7 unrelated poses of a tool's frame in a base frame.
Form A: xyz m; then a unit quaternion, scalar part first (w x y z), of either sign.
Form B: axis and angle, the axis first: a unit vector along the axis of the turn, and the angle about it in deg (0 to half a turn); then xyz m. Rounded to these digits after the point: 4 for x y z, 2 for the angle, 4 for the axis.
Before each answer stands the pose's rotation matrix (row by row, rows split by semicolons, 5 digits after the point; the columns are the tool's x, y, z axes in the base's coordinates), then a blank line. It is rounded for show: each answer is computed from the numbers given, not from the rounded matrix.
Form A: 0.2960 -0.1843 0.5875 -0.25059 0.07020 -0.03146 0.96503
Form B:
-0.86455 0.47924 0.15126; -0.48807 -0.87243 -0.02554; 0.11972 -0.09590 0.98816

-0.0725 0.0325 -0.9968 150.98 0.2960 -0.1843 0.5875
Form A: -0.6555 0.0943 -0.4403 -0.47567 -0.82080 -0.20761 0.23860
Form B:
0.79994 0.56780 -0.19418; 0.11382 -0.46128 -0.87993; -0.58919 0.68178 -0.43362

0.9331 0.2360 -0.2713 123.19 -0.6555 0.0943 -0.4403
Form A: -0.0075 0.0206 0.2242 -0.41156 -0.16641 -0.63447 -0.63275
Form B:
-0.60585 -0.30967 0.73284; 0.73199 0.14387 0.66595; -0.31165 0.93990 0.13951

0.1826 0.6962 0.6943 131.39 -0.0075 0.0206 0.2242
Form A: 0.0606 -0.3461 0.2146 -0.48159 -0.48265 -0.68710 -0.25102
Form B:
-0.07024 0.42148 0.90411; 0.90504 0.40807 -0.11993; -0.41949 0.80983 -0.41012

0.5507 0.7840 0.2864 122.42 0.0606 -0.3461 0.2146
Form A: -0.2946 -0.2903 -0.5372 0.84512 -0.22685 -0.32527 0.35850
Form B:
0.53136 -0.45837 -0.71243; 0.75352 0.64004 0.15021; 0.38713 -0.61664 0.68548

-0.4243 -0.6085 0.6706 64.63 -0.2946 -0.2903 -0.5372
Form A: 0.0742 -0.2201 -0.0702 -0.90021 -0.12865 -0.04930 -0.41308
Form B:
0.65387 -0.73104 0.19505; 0.75641 0.62563 -0.19090; 0.01752 0.27236 0.96204

0.2954 0.1132 0.9486 51.63 0.0742 -0.2201 -0.0702
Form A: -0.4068 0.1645 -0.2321 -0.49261 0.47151 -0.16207 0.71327
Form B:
-0.07003 0.54989 0.83230; -0.85556 -0.46214 0.23334; 0.51295 -0.69574 0.50283

-0.5418 0.1862 -0.8196 120.98 -0.4068 0.1645 -0.2321
